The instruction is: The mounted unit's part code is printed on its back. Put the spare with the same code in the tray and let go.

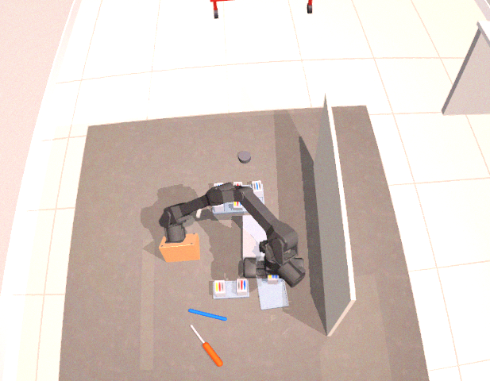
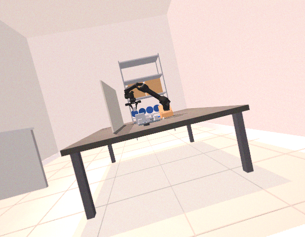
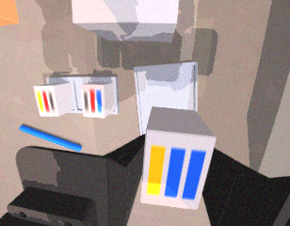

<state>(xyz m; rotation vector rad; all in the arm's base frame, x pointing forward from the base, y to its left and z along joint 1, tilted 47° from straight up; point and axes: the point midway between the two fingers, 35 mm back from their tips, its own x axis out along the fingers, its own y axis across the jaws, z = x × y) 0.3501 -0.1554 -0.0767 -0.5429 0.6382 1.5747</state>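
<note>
The pale tray lies 14 cm below my gripper tip. From my gripper tip the other things lie so: mounted unit (18 cm to the left, 10 cm below, 5 cm behind); then holder (15 cm behind, 14 cm below); then tall grey panel (19 cm ahead, 17 cm to the left, 8 cm above).
</note>
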